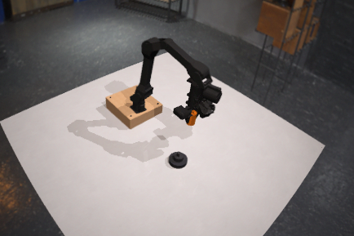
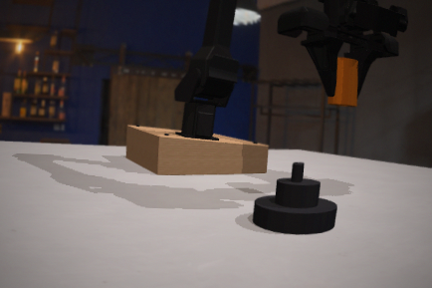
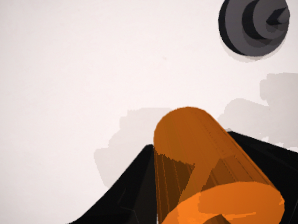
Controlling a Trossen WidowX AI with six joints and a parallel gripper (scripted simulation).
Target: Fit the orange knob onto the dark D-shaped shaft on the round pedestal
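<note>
Now: the dark round pedestal 7 cm ahead of my gripper tip, 12 cm to the right of it and 10 cm below it. The rest, counted from my gripper tip: orange knob (2 cm above).
</note>
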